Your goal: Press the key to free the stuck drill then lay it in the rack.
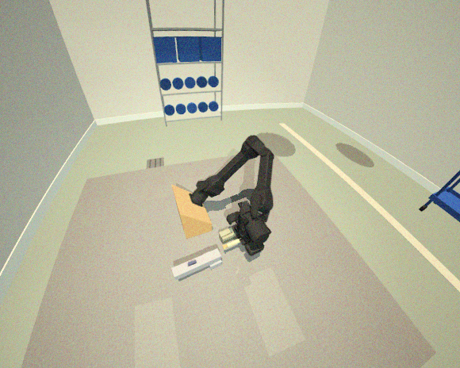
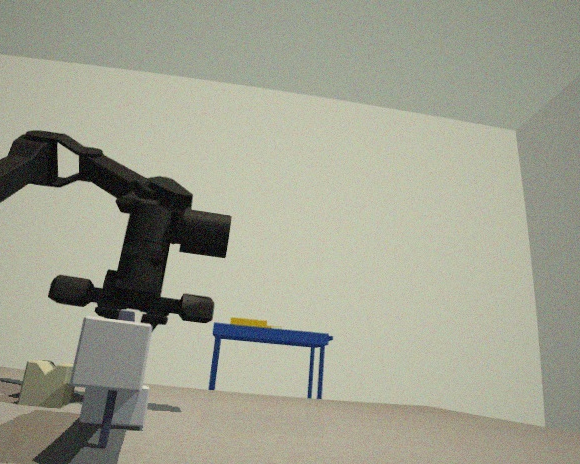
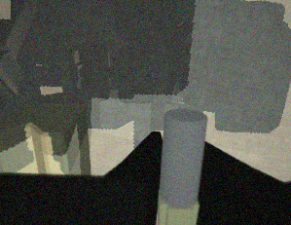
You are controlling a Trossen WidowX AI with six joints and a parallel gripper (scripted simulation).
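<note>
Now: gripper tip 7 cm past the rack block, 4 cm to the left of it and 2 cm above it. Also, from my gripper tip: housing 2 cm ahead, 19 cm to the right, 1 cm above; then drill 3 cm ahead, 22 cm to the right, 2 cm above.
</note>
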